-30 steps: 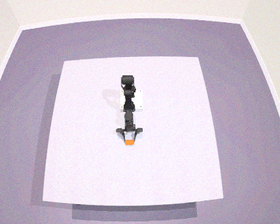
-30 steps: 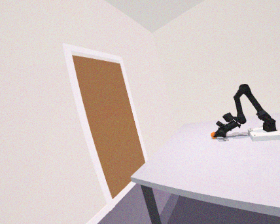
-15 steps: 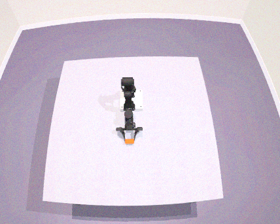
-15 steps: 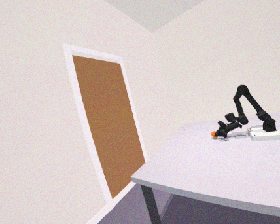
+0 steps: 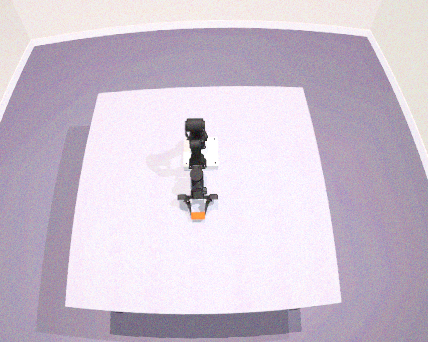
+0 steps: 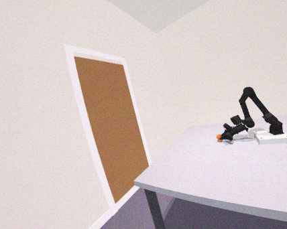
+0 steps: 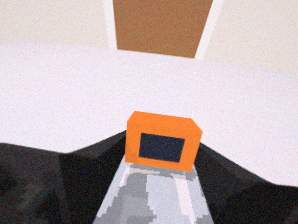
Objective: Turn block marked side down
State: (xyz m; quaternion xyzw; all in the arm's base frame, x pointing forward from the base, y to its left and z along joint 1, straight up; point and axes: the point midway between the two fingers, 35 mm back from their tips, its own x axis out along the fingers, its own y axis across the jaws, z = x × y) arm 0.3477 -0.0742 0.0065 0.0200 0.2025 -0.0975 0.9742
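Now: gripper tip 1 cm past the orange block.
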